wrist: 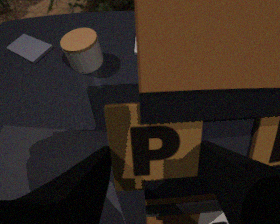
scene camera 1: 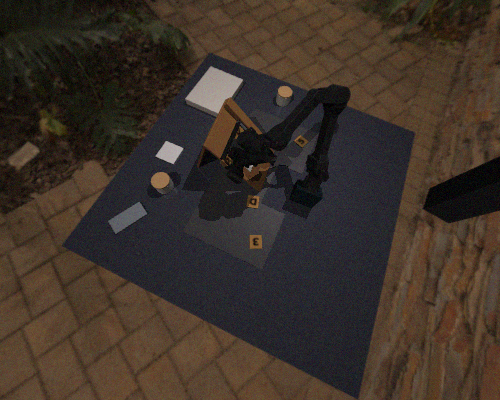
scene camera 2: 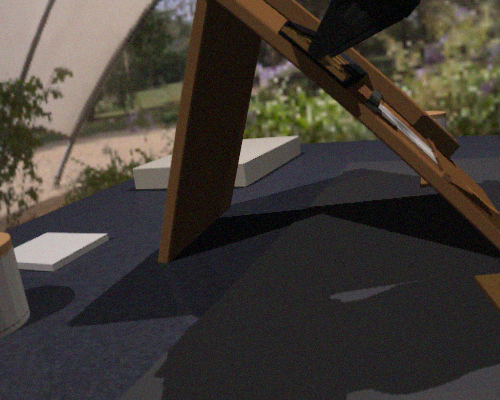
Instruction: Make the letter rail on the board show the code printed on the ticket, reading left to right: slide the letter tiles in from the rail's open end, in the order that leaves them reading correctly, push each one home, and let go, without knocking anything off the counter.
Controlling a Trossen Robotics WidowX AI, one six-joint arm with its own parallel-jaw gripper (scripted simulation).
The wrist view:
my gripper
grey card
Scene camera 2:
my gripper
white card
